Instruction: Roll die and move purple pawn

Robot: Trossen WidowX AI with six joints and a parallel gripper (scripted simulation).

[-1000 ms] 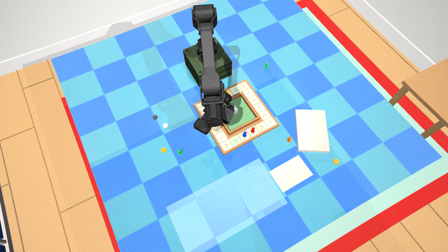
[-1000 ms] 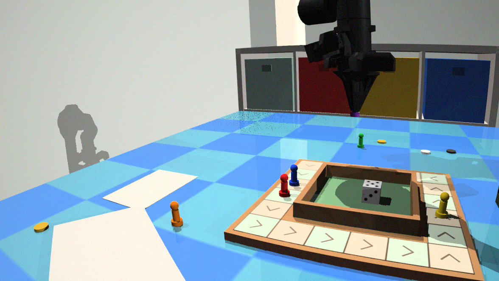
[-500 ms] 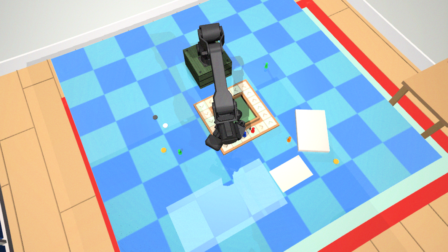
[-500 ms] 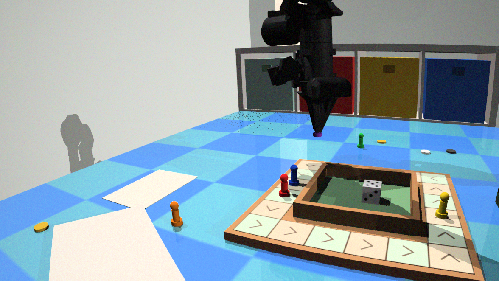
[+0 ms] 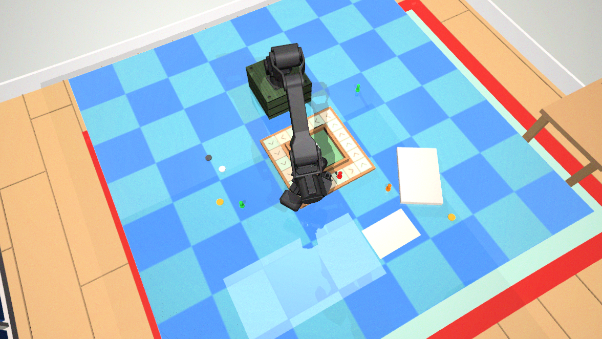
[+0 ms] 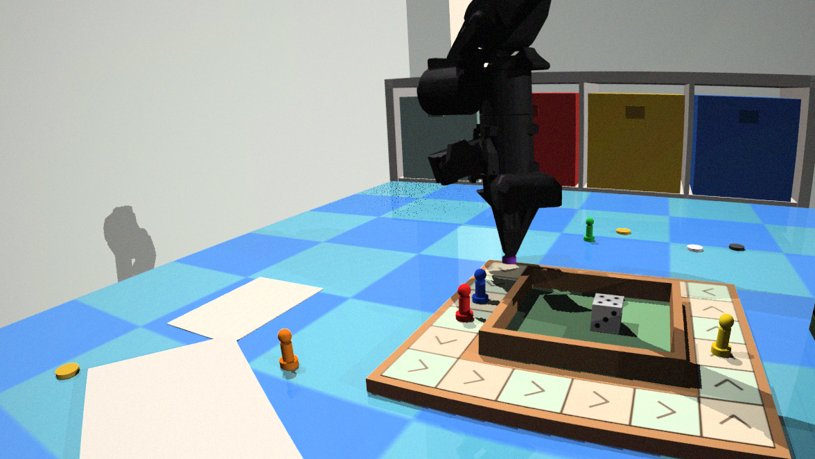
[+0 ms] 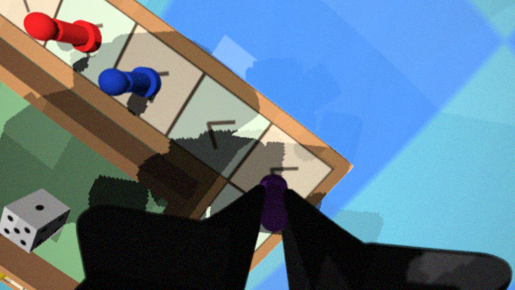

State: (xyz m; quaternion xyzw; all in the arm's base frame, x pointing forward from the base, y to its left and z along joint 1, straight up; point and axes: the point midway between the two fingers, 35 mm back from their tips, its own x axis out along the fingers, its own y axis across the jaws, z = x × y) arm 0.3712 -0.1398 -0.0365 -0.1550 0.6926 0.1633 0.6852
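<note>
Now: the blue pawn 9 cm to the left of my gripper tip and 1 cm ahead of it. Round my gripper tip: red pawn: 13 cm to the left, 1 cm ahead; purple pawn: 1 cm above; green tray: 12 cm to the left, 10 cm behind, 2 cm below.
</note>
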